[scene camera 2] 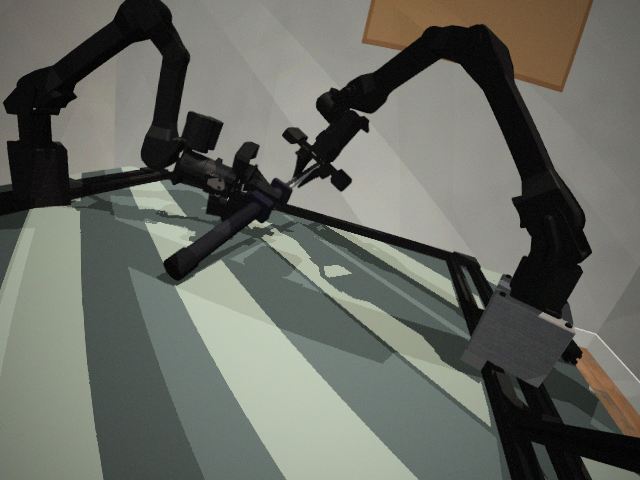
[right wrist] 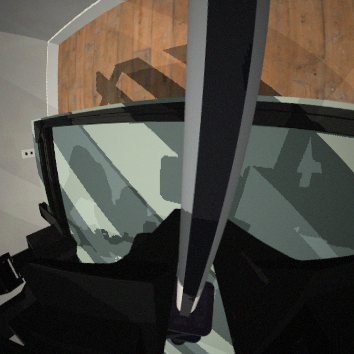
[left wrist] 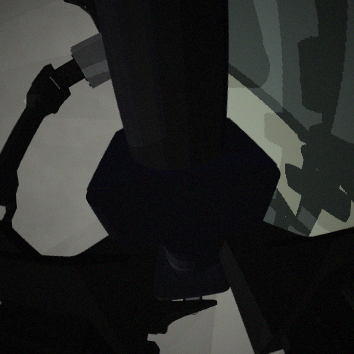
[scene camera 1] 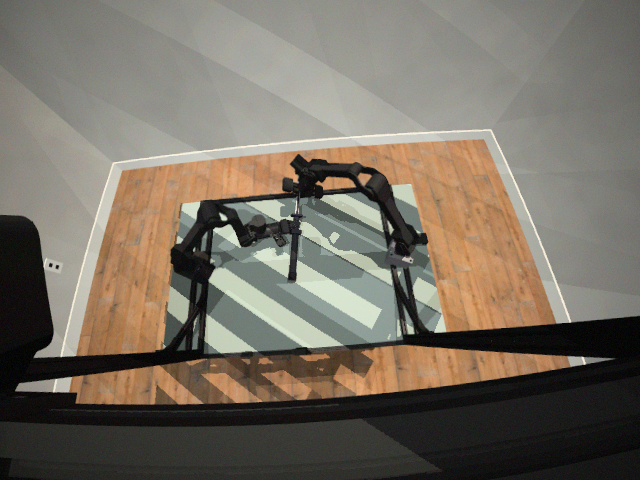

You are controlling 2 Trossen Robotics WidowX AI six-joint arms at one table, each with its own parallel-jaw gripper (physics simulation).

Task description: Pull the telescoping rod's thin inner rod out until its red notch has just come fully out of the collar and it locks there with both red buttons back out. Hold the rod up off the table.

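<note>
The telescoping rod's dark outer tube (scene camera 1: 293,258) (scene camera 2: 222,232) (left wrist: 170,75) is held tilted above the table, with its thick end lower in scene camera 2. A hexagonal block (scene camera 2: 262,204) (left wrist: 182,195) and the dark collar (scene camera 2: 281,190) (right wrist: 195,317) sit at its upper end. The pale inner rod (scene camera 1: 297,205) (right wrist: 220,125) runs from the collar past my right gripper (scene camera 1: 298,193) (scene camera 2: 306,173) (right wrist: 192,280), which is shut on it. My left gripper (scene camera 1: 292,227) (scene camera 2: 269,198) (left wrist: 182,205) is shut on the rod body near the block and collar. No red notch or red button can be made out.
The striped-looking table top (scene camera 1: 248,310) (scene camera 2: 310,403) lies below with shadows across it. Dark frame rails (scene camera 1: 248,198) (scene camera 2: 372,232) run along its edges. A grey block (scene camera 2: 519,335) is at the right arm's base. Wooden floor (scene camera 1: 134,232) surrounds the table.
</note>
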